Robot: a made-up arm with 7 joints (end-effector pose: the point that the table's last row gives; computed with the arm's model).
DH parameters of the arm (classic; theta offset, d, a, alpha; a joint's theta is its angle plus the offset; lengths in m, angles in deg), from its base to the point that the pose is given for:
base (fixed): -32.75 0 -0.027 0
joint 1: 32.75 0.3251 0.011 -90
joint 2: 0 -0.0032 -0.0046 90
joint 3: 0 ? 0.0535 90
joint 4: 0 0.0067 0.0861 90
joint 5: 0 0.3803 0.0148 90
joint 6: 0 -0.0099 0.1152 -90
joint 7: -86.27 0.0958 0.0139 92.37
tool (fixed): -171.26 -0.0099 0 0
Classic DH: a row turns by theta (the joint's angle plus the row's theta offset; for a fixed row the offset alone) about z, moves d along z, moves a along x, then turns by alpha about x.
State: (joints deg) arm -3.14 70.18 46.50 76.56 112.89 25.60 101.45
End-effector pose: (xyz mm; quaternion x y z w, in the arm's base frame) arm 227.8 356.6 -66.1 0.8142 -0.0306 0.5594 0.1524
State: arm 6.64 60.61 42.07 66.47 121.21 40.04 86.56
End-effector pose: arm 154.6 381.3 -63.4 0.7531 -0.0030 0.6558 0.0526
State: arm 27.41 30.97 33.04 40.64 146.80 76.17 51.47
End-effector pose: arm 80.1 391.7 -13.5 -0.5023 0.1137 -0.8543 0.0702
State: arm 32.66 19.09 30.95 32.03 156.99 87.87 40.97
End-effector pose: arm 91.6 393.6 23.7 -0.3796 0.1966 -0.9017 0.0652
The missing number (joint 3, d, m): 0.1657
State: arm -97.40 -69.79 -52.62 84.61 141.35 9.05 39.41
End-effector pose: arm -506.6 69.9 604.3 -0.5929 -0.1653 -0.3048 0.7268
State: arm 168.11 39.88 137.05 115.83 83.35 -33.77 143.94
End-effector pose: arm -245.8 -326.0 743.5 -0.3398 -0.7488 0.0985 0.5604
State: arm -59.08 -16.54 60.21 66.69 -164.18 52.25 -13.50
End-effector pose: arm 543.1 25.5 425.3 -0.3126 -0.1567 0.6697 0.6552
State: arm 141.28 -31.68 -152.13 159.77 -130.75 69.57 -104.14
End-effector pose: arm 351.1 -248.6 837.4 -0.3164 -0.1220 -0.0732 0.9379
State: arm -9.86 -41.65 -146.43 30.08 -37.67 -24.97 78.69
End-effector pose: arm -272.9 -277.1 41.8 0.4045 0.4228 0.2611 0.7678
